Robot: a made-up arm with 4 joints. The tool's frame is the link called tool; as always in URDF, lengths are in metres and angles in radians.
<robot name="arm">
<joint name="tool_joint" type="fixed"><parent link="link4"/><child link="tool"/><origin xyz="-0.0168 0.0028 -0.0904" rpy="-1.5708 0 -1.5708"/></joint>
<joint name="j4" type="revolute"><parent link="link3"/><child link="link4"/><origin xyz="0.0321 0.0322 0.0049" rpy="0 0 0"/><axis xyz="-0.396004 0.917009 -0.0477"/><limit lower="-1.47" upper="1.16"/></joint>
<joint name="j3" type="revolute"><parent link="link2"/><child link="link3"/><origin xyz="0.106 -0.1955 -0.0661" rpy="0 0 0"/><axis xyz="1 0 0"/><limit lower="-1.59" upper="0.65"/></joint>
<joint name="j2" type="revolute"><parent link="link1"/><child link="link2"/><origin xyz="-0.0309 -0.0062 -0.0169" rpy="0 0 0"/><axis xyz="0 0 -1"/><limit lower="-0.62" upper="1.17"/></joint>
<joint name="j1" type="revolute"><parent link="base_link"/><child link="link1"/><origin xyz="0.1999 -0.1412 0.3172" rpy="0 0 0"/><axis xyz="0.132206 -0.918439 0.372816"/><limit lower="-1.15" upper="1.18"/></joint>
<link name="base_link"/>
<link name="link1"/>
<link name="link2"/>
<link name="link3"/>
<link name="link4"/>
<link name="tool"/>
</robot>
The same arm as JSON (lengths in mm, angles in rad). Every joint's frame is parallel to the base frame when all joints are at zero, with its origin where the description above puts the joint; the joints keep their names.
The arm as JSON. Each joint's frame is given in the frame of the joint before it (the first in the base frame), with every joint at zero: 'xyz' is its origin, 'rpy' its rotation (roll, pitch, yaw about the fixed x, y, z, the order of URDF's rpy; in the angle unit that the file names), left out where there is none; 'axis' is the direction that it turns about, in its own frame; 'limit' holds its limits. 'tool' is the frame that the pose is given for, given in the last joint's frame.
{"units": {"length": "mm", "angle": "rad"}, "joints": [
  {"name": "j1", "type": "revolute", "origin": {"xyz": [199.9, -141.2, 317.2]}, "axis": [0.132206, -0.918439, 0.372816], "limit": {"lower": -1.15, "upper": 1.18}},
  {"name": "j2", "type": "revolute", "origin": {"xyz": [-30.9, -6.2, -16.9]}, "axis": [0.0, 0.0, -1.0], "limit": {"lower": -0.62, "upper": 1.17}},
  {"name": "j3", "type": "revolute", "origin": {"xyz": [106.0, -195.5, -66.1]}, "axis": [1.0, 0.0, 0.0], "limit": {"lower": -1.59, "upper": 0.65}},
  {"name": "j4", "type": "revolute", "origin": {"xyz": [32.1, 32.2, 4.9]}, "axis": [-0.396004, 0.917009, -0.0477], "limit": {"lower": -1.47, "upper": 1.16}}
], "tool": {"origin": {"xyz": [-16.8, 2.8, -90.4], "rpy": [-1.5708, 0.0, -1.5708]}}}

